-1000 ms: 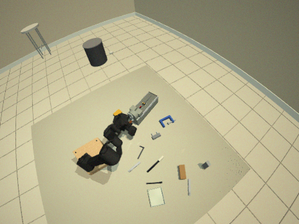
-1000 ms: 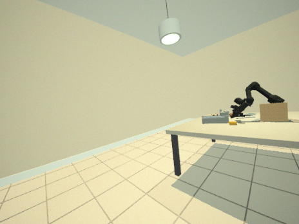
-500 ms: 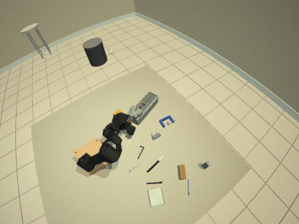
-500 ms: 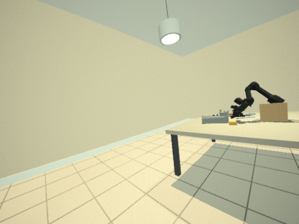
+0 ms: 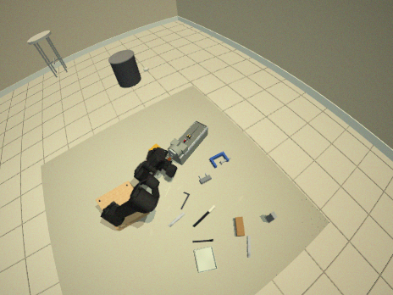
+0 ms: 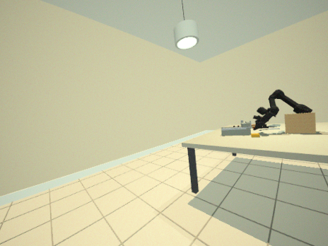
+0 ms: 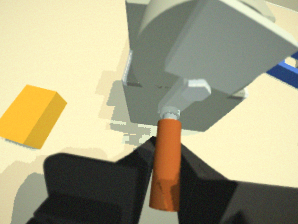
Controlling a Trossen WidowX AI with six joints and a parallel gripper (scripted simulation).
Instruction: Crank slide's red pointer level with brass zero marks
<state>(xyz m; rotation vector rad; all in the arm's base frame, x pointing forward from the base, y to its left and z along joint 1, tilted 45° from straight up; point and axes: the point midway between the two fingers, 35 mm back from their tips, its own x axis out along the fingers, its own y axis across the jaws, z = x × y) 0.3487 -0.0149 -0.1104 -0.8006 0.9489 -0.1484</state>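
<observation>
The red pointer is 12 cm ahead of my gripper tip, 2 cm to the left of it and 5 cm above it. From my gripper tip the other things lie so: grey clamp: 8 cm ahead, 19 cm to the right, 3 cm below; brown crank handle: 2 cm behind, 2 cm above; orange block: 2 cm behind, 14 cm to the left, 2 cm below.
</observation>
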